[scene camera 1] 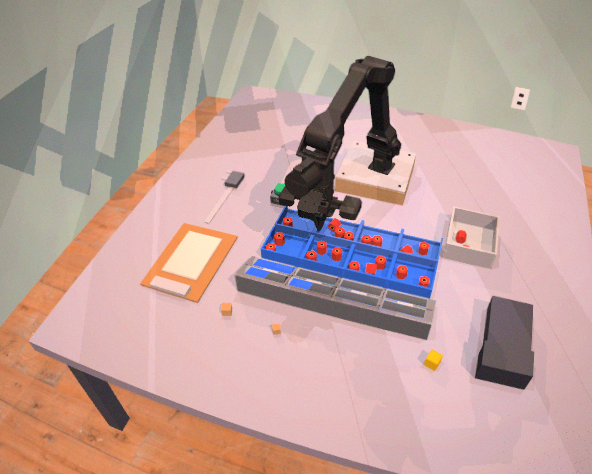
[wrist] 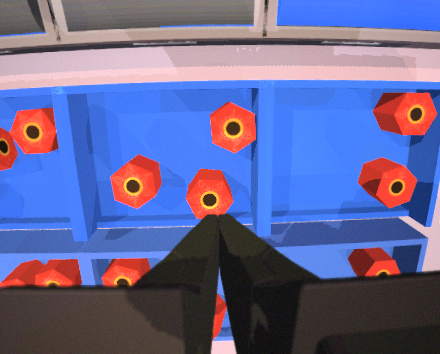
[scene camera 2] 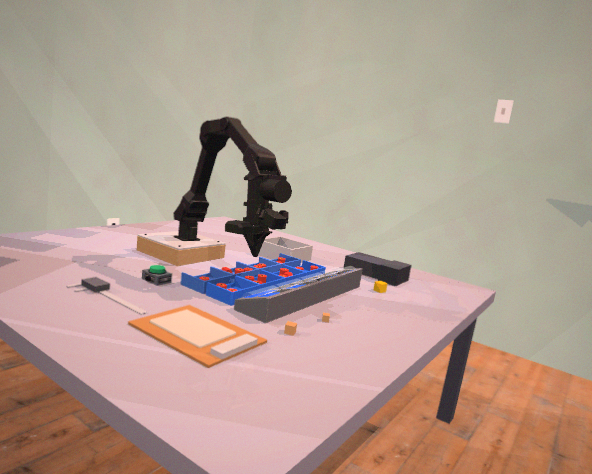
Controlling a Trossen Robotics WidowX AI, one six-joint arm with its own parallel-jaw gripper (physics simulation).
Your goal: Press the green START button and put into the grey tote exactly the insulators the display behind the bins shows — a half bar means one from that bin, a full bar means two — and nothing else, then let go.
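My gripper (scene camera 1: 320,228) (scene camera 2: 255,255) (wrist: 217,225) is shut and empty above the blue bins (wrist: 263,160). In the wrist view, its tips overlap the edge of a red insulator (wrist: 209,192); two more insulators (wrist: 233,128) (wrist: 132,182) stand in that same bin. The grey tote (scene camera 1: 471,253) holds a red insulator (scene camera 1: 461,236). The display (scene camera 1: 330,306) (scene camera 2: 310,299) shows, at its left end in scene camera 1, a full blue bar (scene camera 1: 274,265) above a half bar (scene camera 1: 256,272). The second column's lower window has a half bar (scene camera 1: 300,284). The green START button (scene camera 1: 280,188) (scene camera 2: 157,269) is partly hidden in scene camera 1.
A black box (scene camera 1: 506,340) (scene camera 2: 377,270) stands right of the display. A yellow cube (scene camera 1: 433,360) and two orange cubes (scene camera 1: 226,309) (scene camera 1: 276,329) lie before it. An orange clipboard (scene camera 1: 220,250) and a dark plug (scene camera 1: 234,179) lie to the left. Low dividers separate the bins.
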